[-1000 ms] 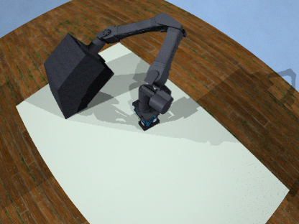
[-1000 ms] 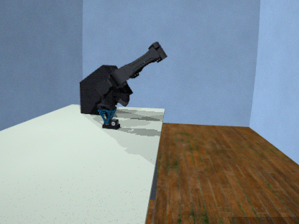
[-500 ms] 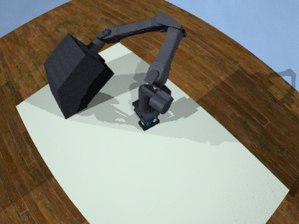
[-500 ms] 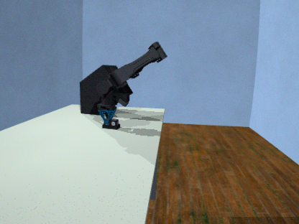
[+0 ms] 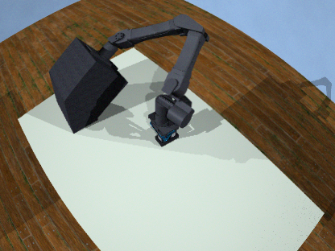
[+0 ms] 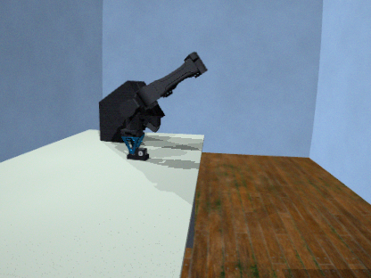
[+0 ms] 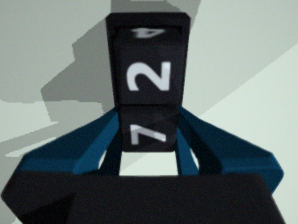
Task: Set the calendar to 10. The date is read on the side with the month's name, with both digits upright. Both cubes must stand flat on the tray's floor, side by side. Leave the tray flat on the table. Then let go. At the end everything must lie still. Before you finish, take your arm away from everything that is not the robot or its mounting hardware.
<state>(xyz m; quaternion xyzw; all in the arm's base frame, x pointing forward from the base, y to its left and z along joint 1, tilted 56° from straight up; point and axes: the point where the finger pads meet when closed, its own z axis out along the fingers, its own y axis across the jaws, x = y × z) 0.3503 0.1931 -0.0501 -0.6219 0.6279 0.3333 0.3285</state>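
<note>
The black tray is 20 mm to the left of my hand and 20 mm below it.
</note>
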